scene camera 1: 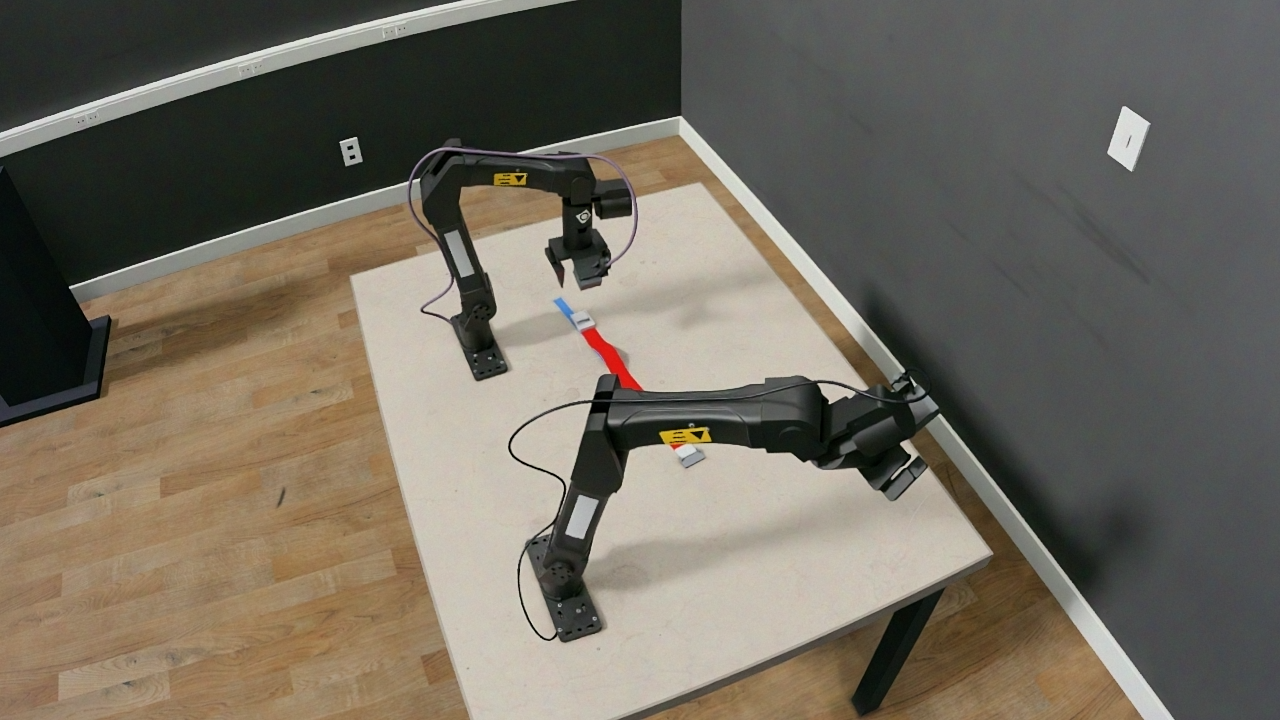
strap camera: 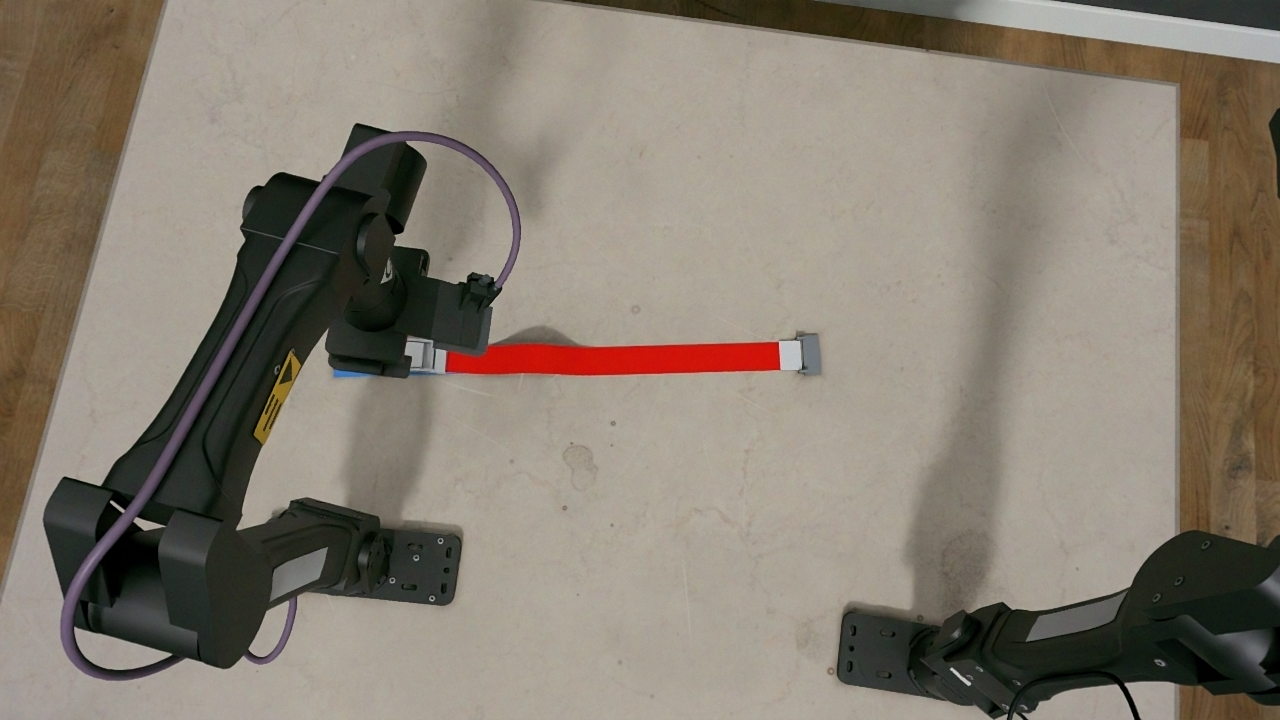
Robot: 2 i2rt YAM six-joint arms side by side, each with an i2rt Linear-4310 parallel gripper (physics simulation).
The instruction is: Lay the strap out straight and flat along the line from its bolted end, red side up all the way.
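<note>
The strap lies red side up, nearly straight, from the grey clamp at its bolted end to a pale buckle. A slight bend and a shadow show near the buckle, where it seems a little raised. A blue tail sticks out past the buckle. My left gripper is open and empty above the buckle end, hiding part of it in the strap camera. My right gripper is open, far from the strap; the right arm hides part of the strap in scene camera 1.
The pale table carries both arm bases. A dark wall stands beyond the table's edge. The right arm reaches out of the strap camera's view at the lower right.
</note>
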